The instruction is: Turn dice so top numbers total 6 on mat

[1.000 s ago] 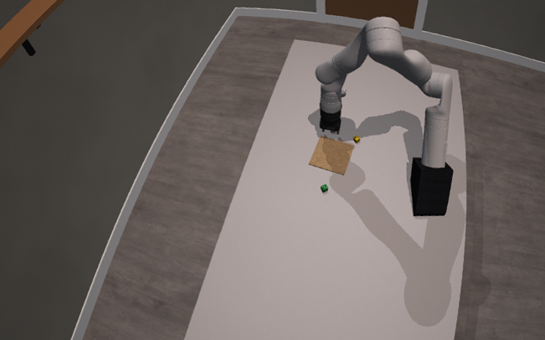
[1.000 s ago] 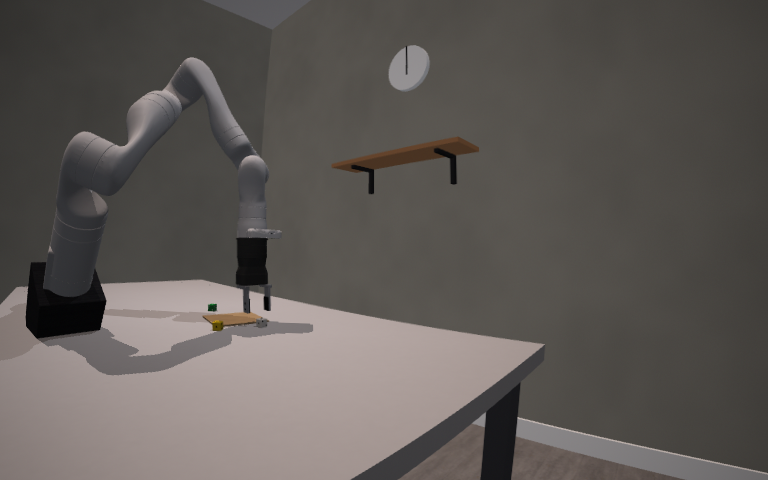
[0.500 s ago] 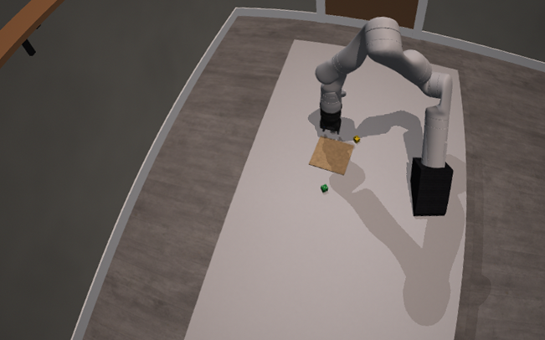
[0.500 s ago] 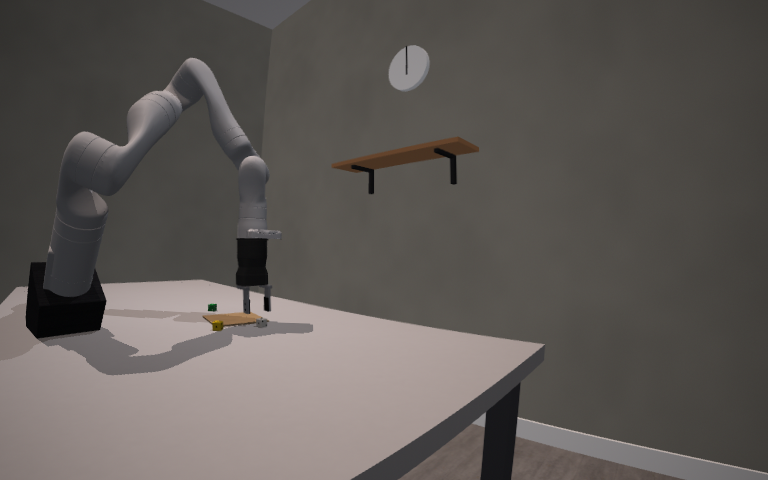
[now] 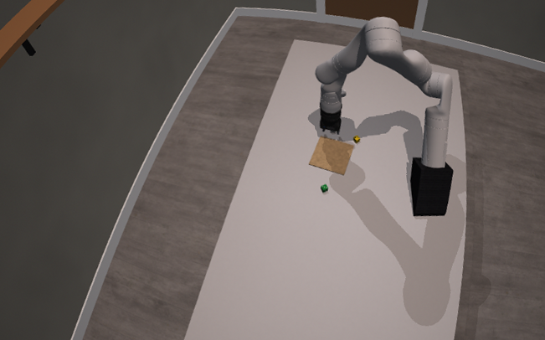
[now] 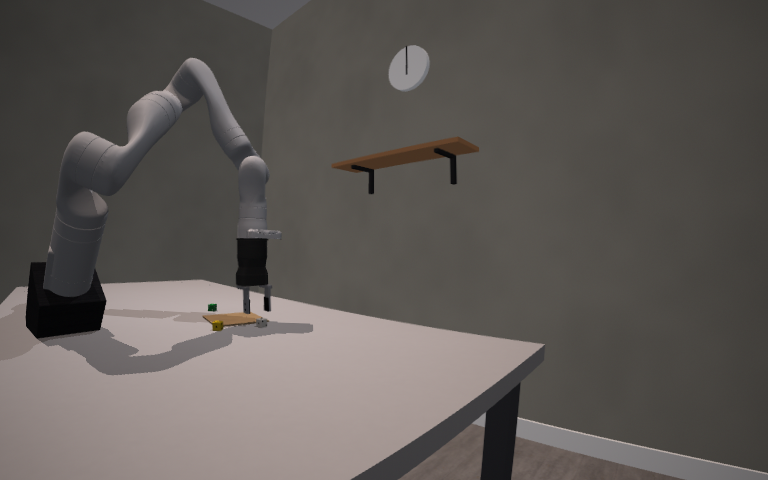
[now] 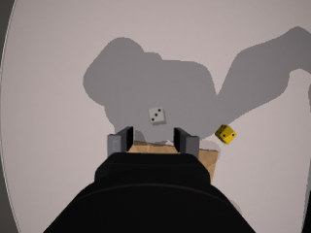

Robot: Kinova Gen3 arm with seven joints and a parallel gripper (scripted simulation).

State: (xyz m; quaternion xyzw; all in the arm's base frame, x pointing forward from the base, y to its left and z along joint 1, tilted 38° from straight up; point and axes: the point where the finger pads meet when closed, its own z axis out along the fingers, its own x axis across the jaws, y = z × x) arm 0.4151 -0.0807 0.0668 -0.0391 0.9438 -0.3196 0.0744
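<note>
The white die lies 3 cm to the right of my hand and 4 cm below it. Round my hand: green die (3 cm behind, 24 cm to the left, 4 cm below); then yellow die (11 cm behind, 4 cm below); then tan mat (2 cm behind, 9 cm to the left, 5 cm below).
</note>
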